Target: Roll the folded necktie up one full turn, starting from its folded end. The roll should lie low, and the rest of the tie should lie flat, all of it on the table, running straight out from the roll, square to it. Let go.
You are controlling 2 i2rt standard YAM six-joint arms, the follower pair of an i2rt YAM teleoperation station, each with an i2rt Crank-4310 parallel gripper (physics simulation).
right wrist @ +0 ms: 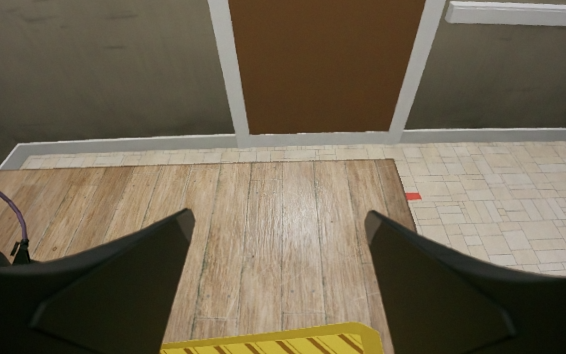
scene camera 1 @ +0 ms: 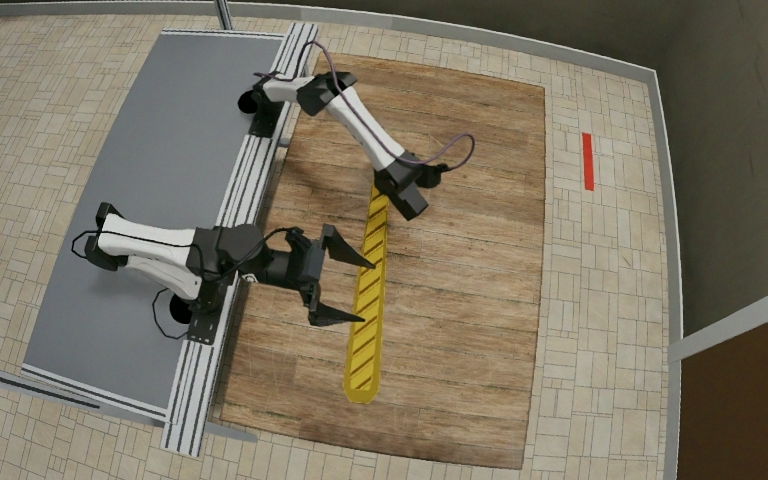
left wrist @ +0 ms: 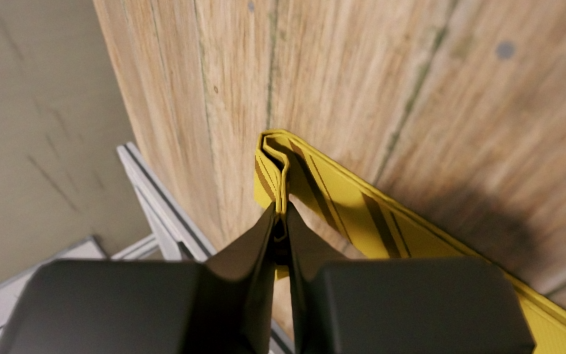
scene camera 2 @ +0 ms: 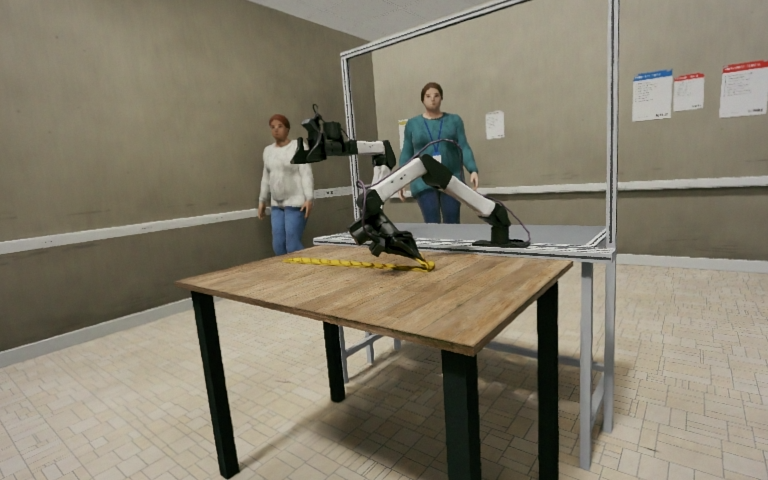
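The yellow necktie with brown stripes (scene camera 1: pixel 362 362) (scene camera 2: pixel 339 262) (left wrist: pixel 345 200) (right wrist: pixel 300 345) runs lengthwise along the table, its wide tip at the bottom in scene camera 1. My left gripper (scene camera 2: pixel 420 259) (left wrist: pixel 281 206) is shut on the folded end, low and tilted over the table. In the left wrist view the layers bend over sharply into the fingertips, and a short piece shows beneath them. In scene camera 1 the arm hides this end. My right gripper (scene camera 1: pixel 368 293) (scene camera 2: pixel 298 157) (right wrist: pixel 279 214) is open and empty, high above the tie's middle.
The wooden table (scene camera 1: pixel 464 283) (scene camera 2: pixel 362 300) (left wrist: pixel 350 100) (right wrist: pixel 265 240) carries the tie. The grey arm station (scene camera 1: pixel 164 113) stands along its left side in scene camera 1. A red strip (scene camera 1: pixel 587 161) lies on the floor. Two people (scene camera 2: pixel 433 147) (scene camera 2: pixel 286 181) stand behind.
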